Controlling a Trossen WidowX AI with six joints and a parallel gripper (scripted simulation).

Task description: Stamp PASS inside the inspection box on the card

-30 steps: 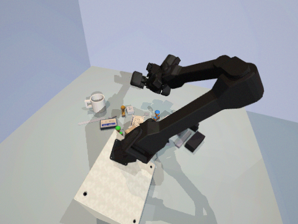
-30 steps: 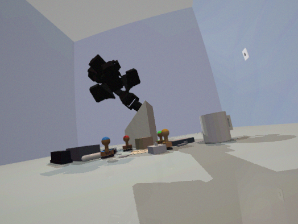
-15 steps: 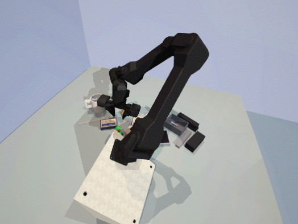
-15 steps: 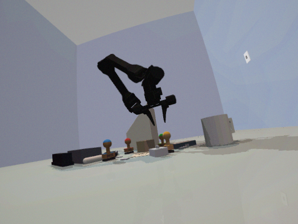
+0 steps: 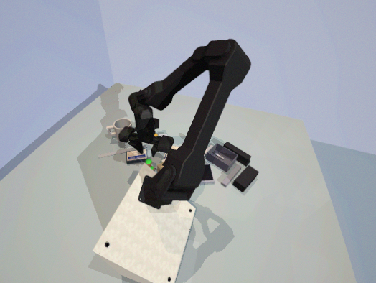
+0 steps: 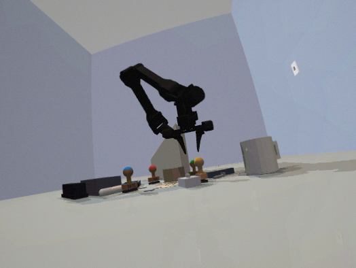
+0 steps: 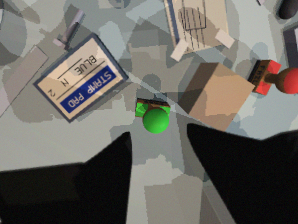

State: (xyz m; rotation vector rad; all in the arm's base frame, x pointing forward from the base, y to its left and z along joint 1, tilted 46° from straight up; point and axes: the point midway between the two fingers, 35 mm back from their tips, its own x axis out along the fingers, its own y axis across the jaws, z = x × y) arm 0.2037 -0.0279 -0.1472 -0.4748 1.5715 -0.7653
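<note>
My gripper tip is 70 mm above the green-knobbed stamp. From my gripper tip the other things lie so: cardboard box: 70 mm to the right, 70 mm below; blue stamp pad: 70 mm to the left, 70 mm below, 50 mm ahead; card: 100 mm ahead, 90 mm below, 80 mm to the right.
</note>
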